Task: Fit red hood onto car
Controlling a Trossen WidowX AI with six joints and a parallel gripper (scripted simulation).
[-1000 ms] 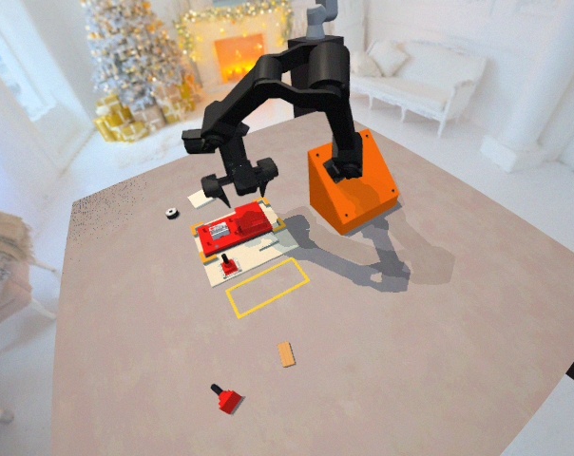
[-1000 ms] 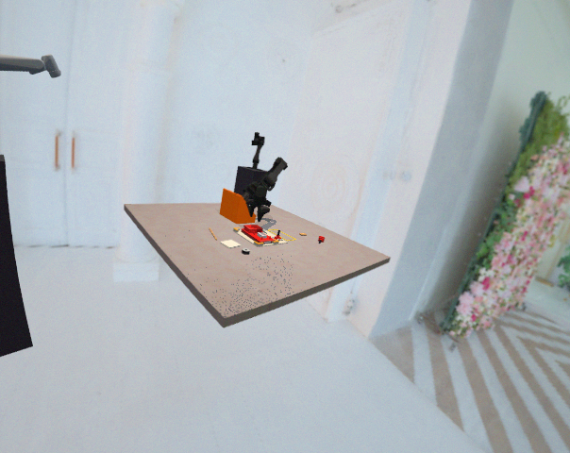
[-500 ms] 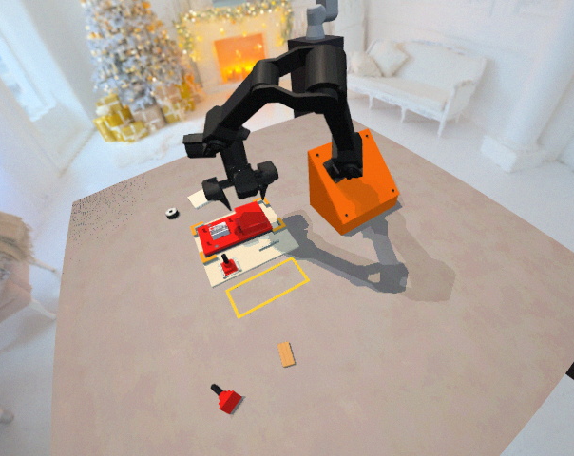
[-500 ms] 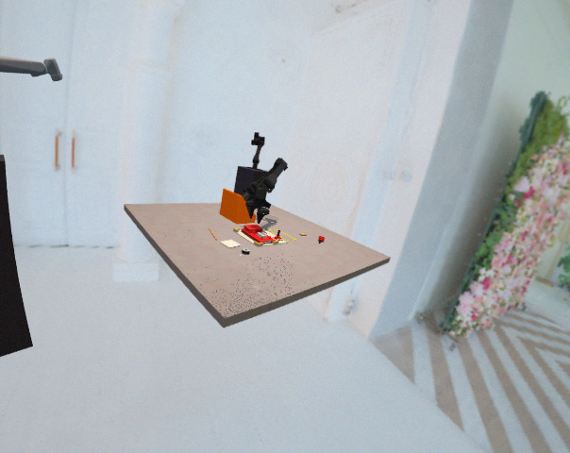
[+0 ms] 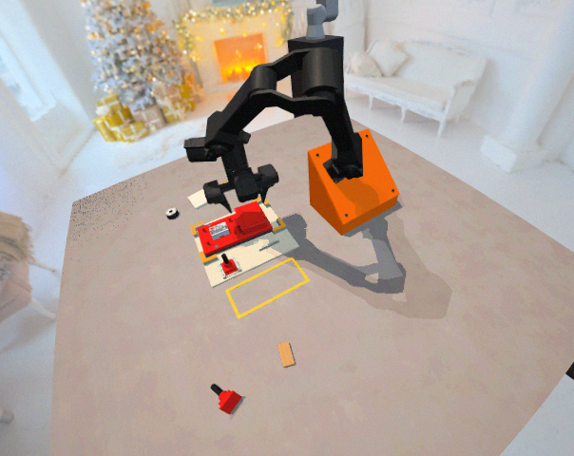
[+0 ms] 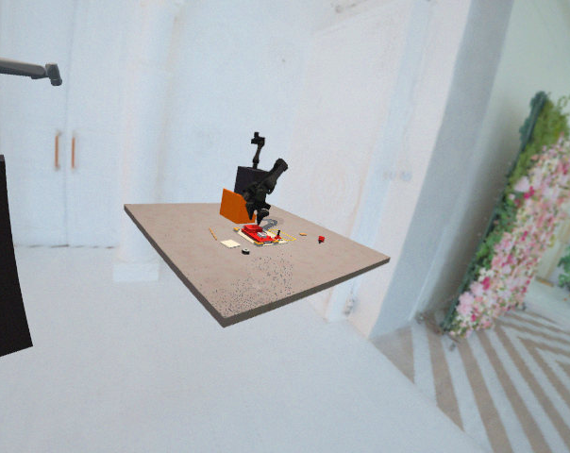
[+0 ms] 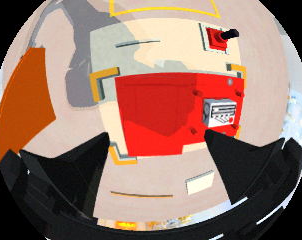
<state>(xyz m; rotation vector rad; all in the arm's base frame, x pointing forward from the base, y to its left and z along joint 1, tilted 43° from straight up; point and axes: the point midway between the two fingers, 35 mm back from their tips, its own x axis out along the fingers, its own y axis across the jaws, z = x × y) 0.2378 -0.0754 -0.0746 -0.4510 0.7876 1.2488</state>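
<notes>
My gripper tip is now 40 mm above the hood. Round my gripper tip: thin stick (230 mm to the right, 100 mm behind, 70 mm below); then white card (240 mm to the right, 70 mm below, 70 mm ahead); then grey engine block (90 mm ahead, 50 mm below, 20 mm to the right).
</notes>
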